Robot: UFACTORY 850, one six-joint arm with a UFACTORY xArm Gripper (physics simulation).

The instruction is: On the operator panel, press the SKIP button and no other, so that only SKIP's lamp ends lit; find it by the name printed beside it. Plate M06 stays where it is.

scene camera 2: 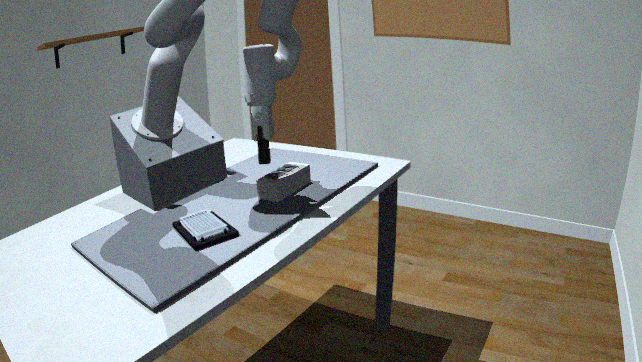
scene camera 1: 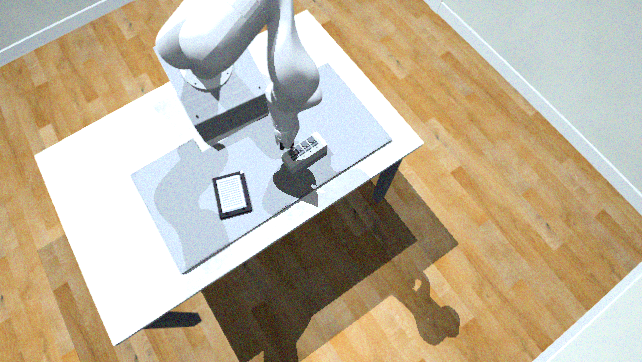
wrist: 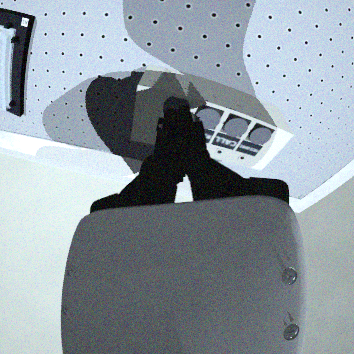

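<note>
The operator panel (scene camera 1: 317, 157) (scene camera 2: 286, 187) (wrist: 147, 117) is a box with a row of round grey buttons. In the wrist view the CALL label (wrist: 225, 141) reads upside down, between a partly hidden label and a small blurred one. The lamps that show, such as one small dot (wrist: 219, 151), look dark. SKIP's button, name and lamp are hidden behind the fingers or in shadow. My gripper (scene camera 1: 285, 147) (scene camera 2: 264, 162) (wrist: 182, 122) is shut and empty, above the panel's shaded end; a gap shows below the tips in scene view 2. Plate M06 (scene camera 1: 231, 193) (scene camera 2: 204, 224) (wrist: 6, 65) lies in its black holder.
The black holder (scene camera 1: 235, 215) (scene camera 2: 200, 246) (wrist: 26, 55) lies on the grey perforated mat (scene camera 1: 165, 220) (scene camera 2: 135, 280) (wrist: 300, 95). The arm's box-shaped base (scene camera 1: 232, 120) (scene camera 2: 187, 175) stands behind the mat. The arm's shadow falls over the mat and part of the panel.
</note>
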